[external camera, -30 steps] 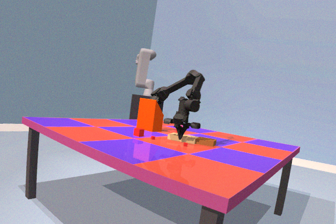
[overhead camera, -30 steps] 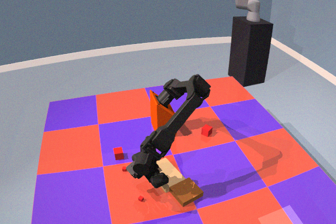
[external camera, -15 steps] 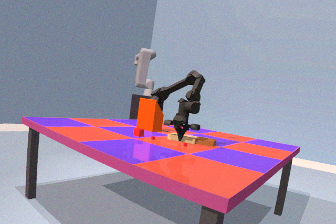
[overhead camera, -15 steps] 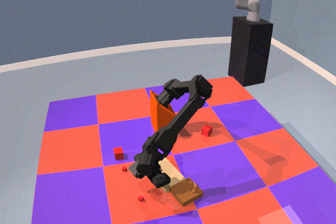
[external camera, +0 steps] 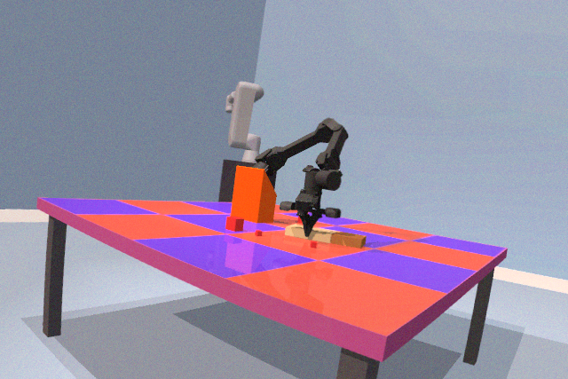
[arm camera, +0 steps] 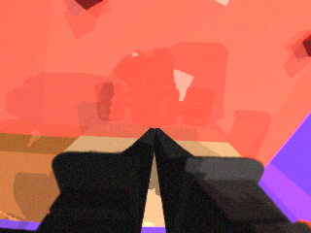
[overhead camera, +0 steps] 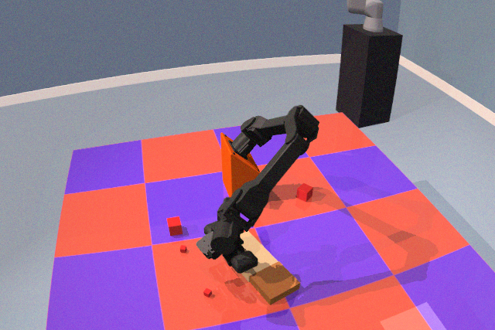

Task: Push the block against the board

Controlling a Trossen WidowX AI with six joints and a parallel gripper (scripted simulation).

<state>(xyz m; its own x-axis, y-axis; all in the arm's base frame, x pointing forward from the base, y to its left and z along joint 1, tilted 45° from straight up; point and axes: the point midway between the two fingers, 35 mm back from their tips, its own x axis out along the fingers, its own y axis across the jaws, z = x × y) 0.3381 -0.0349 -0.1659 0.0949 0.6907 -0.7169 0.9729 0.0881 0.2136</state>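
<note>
My gripper tip is 2 cm past the board and 6 cm to the right of it. The rest, counted from my gripper tip: brown square block (11 cm ahead, 9 cm to the left).
</note>
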